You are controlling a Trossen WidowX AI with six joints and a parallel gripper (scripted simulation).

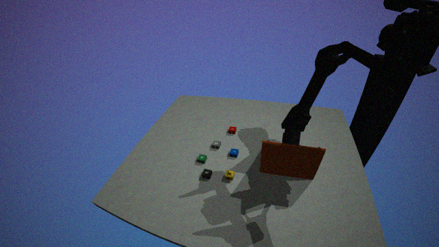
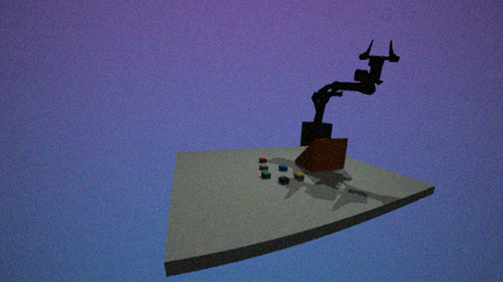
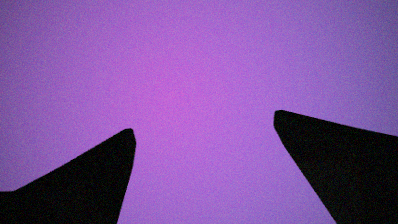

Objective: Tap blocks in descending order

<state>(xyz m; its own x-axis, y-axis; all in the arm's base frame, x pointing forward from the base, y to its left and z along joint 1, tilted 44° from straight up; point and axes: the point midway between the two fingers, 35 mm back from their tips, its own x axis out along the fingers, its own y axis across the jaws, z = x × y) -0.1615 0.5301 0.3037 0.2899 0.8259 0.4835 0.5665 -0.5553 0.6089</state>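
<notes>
Now: gripper tip 430 mm short of the yellow block, 50 mm to the left of it and 670 mm above it. From my gripper tip the other things lie so: grey block 520 mm ahead, 210 mm to the right, 670 mm below; then black block 520 mm ahead, 40 mm to the right, 670 mm below; then blue block 440 mm ahead, 170 mm to the right, 670 mm below.
</notes>
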